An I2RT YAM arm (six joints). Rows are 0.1 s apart.
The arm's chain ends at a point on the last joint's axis. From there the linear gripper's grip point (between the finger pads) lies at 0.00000 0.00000 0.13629 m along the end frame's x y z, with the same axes.
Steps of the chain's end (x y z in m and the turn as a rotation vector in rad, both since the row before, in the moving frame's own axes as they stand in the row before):
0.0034 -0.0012 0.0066 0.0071 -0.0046 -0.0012
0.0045 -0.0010 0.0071 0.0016 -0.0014 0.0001
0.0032 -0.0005 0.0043 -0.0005 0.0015 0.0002
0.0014 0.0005 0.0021 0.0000 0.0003 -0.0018
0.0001 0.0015 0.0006 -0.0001 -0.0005 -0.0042
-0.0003 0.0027 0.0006 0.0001 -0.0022 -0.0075
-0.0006 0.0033 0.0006 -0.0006 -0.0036 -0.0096
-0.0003 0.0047 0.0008 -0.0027 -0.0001 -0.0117
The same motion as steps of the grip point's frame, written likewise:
0.0028 -0.0022 0.0066 0.0071 -0.0046 -0.0012
0.0043 -0.0012 0.0071 0.0016 -0.0014 0.0001
0.0034 -0.0004 0.0043 -0.0005 0.0015 0.0002
0.0014 0.0005 0.0021 0.0000 0.0003 -0.0018
0.0000 0.0015 0.0006 -0.0001 -0.0005 -0.0042
-0.0006 0.0027 0.0006 0.0001 -0.0022 -0.0075
-0.0011 0.0034 0.0006 -0.0006 -0.0036 -0.0096
-0.0003 0.0051 0.0008 -0.0027 -0.0001 -0.0117

